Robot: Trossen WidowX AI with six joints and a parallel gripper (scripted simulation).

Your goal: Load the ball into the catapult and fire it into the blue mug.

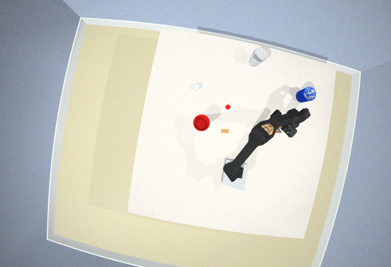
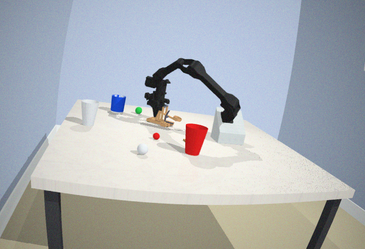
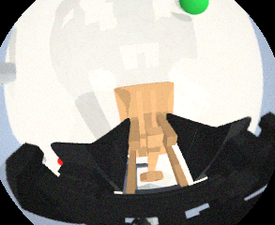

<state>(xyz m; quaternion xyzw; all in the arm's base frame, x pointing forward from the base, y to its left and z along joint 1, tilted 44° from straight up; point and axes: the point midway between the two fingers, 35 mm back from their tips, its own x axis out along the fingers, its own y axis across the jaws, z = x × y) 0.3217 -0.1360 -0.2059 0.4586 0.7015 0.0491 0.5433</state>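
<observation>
Now: the red ball 6 cm ahead of my gripper tip, 34 cm to the left of it and 2 cm below it. From my gripper tip the other things lie so: catapult 5 cm behind, 6 cm to the left, 2 cm above; then blue mug 22 cm ahead, 17 cm to the right; then green ball 8 cm ahead, 17 cm to the right, 1 cm below.
</observation>
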